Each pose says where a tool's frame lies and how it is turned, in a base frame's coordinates. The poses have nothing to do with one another.
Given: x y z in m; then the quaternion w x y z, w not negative.
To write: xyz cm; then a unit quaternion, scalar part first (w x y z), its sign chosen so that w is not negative. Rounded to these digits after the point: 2 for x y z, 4 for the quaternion.
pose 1, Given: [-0.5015, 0.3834, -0.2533, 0.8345, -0.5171, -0.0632, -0.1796]
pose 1, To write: [-50.15, 38.34, -25.33, 0.8345, -0.5171, -0.0632, -0.1796]
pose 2, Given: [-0.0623, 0.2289, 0.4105, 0.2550, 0.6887, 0.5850, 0.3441]
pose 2, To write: [-6.23, 22.89, 41.05, 0.2550, 0.6887, 0.5850, 0.3441]
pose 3, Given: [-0.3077, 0.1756, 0.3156, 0.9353, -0.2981, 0.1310, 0.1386]
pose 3, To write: [-30.77, 17.56, 31.56, 0.9353, -0.2981, 0.1310, 0.1386]
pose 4, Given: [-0.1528, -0.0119, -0.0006, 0.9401, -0.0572, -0.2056, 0.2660]
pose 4, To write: [-15.28, -1.19, -0.06, 0.9401, -0.0572, -0.2056, 0.2660]
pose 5, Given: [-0.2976, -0.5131, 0.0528, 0.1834, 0.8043, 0.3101, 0.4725]
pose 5, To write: [-29.76, -51.31, 5.28, 0.1834, 0.8043, 0.3101, 0.4725]
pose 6, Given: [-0.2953, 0.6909, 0.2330, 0.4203, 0.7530, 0.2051, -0.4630]
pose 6, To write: [-29.53, 69.09, 23.30, 0.4203, 0.7530, 0.2051, -0.4630]
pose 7, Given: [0.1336, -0.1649, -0.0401, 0.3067, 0.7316, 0.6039, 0.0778]
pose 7, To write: [13.36, -16.49, -4.01, 0.3067, 0.7316, 0.6039, 0.0778]
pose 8, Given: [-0.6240, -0.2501, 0.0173, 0.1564, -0.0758, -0.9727, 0.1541]
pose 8, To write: [-62.40, -25.01, 1.73, 0.1564, -0.0758, -0.9727, 0.1541]
